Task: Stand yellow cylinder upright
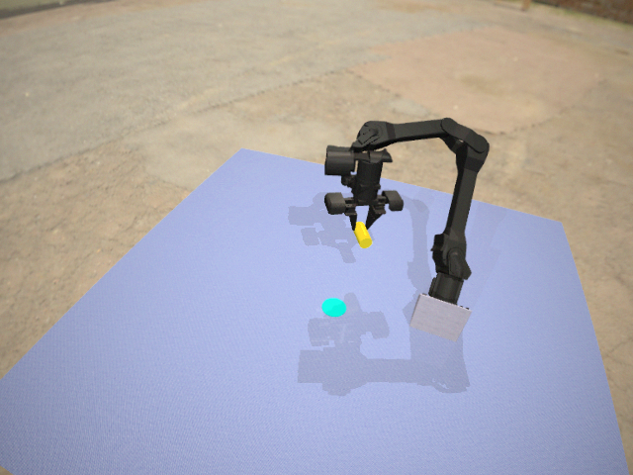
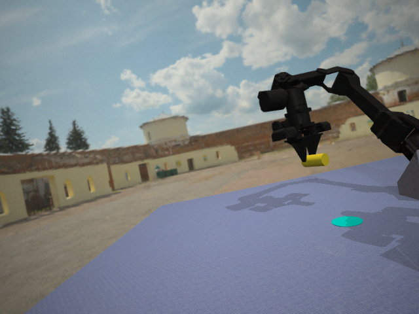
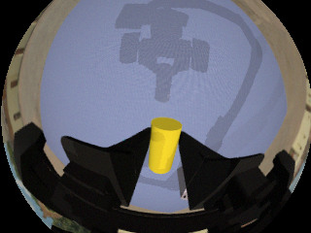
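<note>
Now: gripper tip 2 cm to the right of the yellow cylinder and 1 cm past it. From my gripper tip the other things lie so: cyan circle: 16 cm to the left, 13 cm below, 1 cm behind.
</note>
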